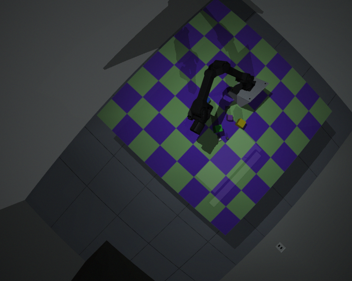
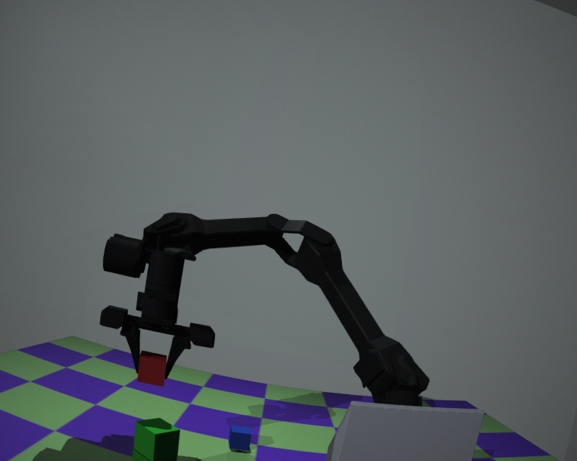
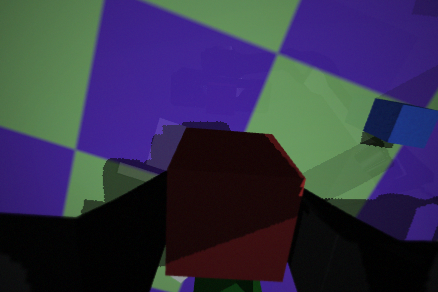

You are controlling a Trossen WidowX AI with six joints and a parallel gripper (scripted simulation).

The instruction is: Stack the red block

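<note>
Now: the small purple block 170 mm behind my gripper tip, 160 mm to the left of it and 100 mm below it. Also, from my gripper tip: yellow block (240 mm to the left, 180 mm behind, 90 mm below); then blue block (160 mm behind, 100 mm below, 50 mm to the right); then red block (10 mm above).
</note>
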